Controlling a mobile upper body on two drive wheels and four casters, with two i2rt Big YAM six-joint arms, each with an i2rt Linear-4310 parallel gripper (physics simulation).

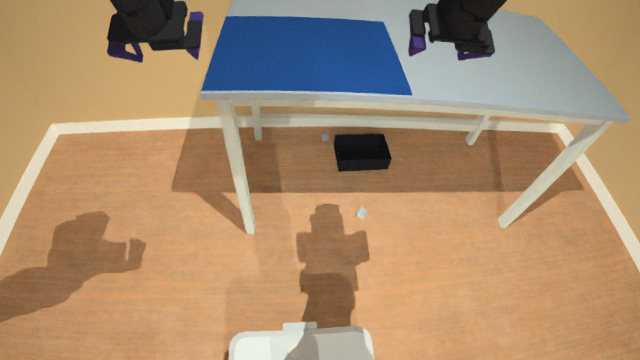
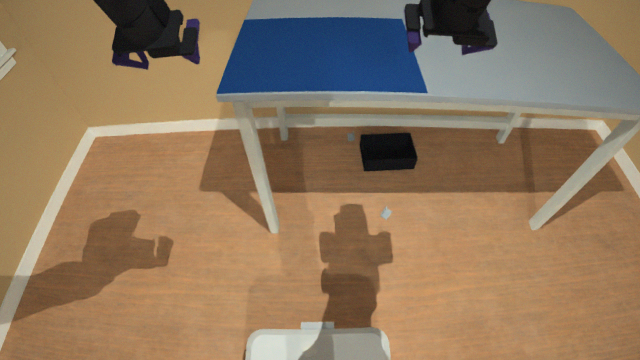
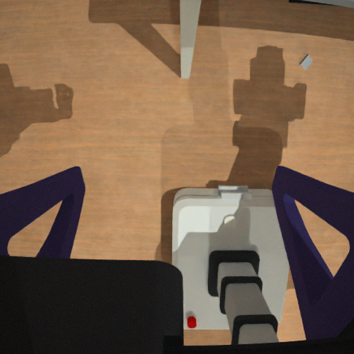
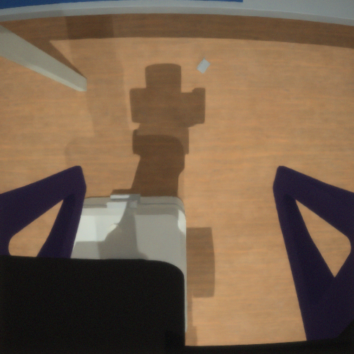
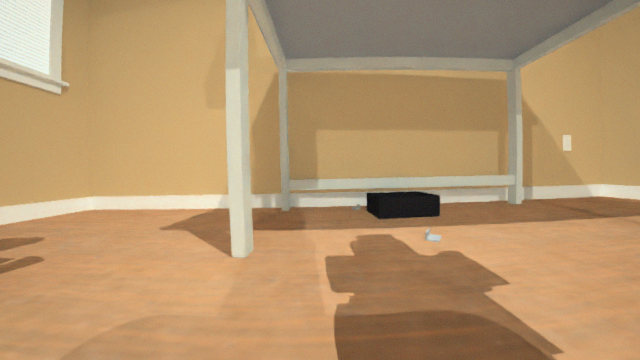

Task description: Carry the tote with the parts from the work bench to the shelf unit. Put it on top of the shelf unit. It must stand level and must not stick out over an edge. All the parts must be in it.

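Frame: origin at the left arm's base, x ahead, y left, z up, level; centimetres.
Seen in the pictures: left gripper, fingertip midpoint: (image 1: 169, 57) (image 2: 172, 63); right gripper, fingertip midpoint: (image 1: 434, 55) (image 2: 436, 50).
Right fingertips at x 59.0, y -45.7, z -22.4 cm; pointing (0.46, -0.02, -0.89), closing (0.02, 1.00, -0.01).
Pixels of each thing's top centre, then the offset from my right fingertips to it. Level surfaces: height alone.
- black tote at its top centre: (image 5: 400, 194) (image 2: 388, 145) (image 1: 363, 146) dz -108.6, dx +74.6, dy -18.7 cm
- light grey bracket at its top centre: (image 5: 433, 231) (image 2: 386, 211) (image 1: 362, 211) dz -116.1, dx +35.5, dy -13.4 cm
- small grey part at its top centre: (image 5: 355, 204) (image 2: 350, 134) (image 1: 325, 134) dz -116.1, dx +91.3, dy +1.6 cm
- blue mat at its surface level: dz -27.0 cm
The black tote (image 1: 364, 163) (image 2: 390, 162) (image 5: 403, 205) stands on the floor under the work bench (image 1: 525, 75) (image 2: 540, 65) (image 5: 400, 30), open side up; its inside is too dark to make out parts. A light grey bracket (image 1: 361, 212) (image 2: 386, 213) (image 3: 306, 62) (image 4: 203, 65) (image 5: 433, 236) lies on the floor in front of it. Another small grey part (image 1: 325, 136) (image 2: 351, 136) (image 5: 356, 207) lies behind it, to its left. My left gripper (image 1: 169, 59) (image 2: 172, 65) (image 3: 178, 176) and right gripper (image 1: 438, 56) (image 2: 438, 51) (image 4: 179, 168) are open and high above the tote. The shelf unit does not show.
A blue mat (image 1: 305, 55) (image 2: 325, 55) (image 4: 100, 4) covers the bench's left part. Bench legs (image 1: 237, 170) (image 2: 257, 170) (image 3: 188, 45) (image 5: 239, 150) stand either side of the tote. My white base (image 1: 260, 347) (image 2: 272, 347) (image 3: 200, 220) is in front. Walls stand behind the bench.
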